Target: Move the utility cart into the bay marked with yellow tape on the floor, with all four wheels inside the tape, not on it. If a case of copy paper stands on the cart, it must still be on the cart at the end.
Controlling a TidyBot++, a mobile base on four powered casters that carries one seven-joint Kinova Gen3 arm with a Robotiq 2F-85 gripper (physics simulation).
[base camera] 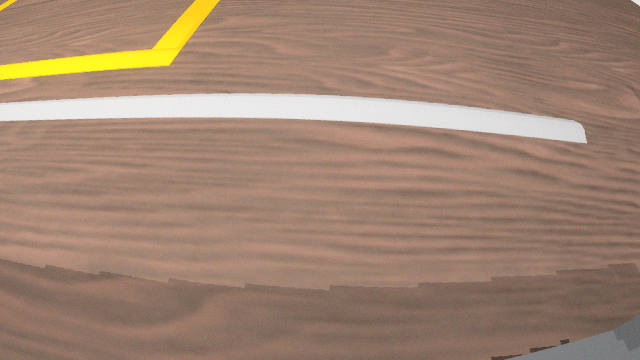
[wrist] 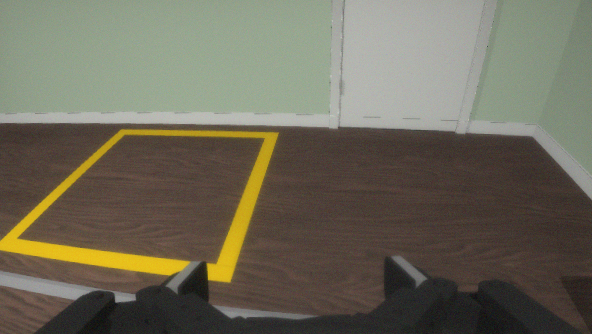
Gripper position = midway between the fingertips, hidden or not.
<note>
In view: the gripper [wrist: 296, 279] and a white door [wrist: 394, 72].
</note>
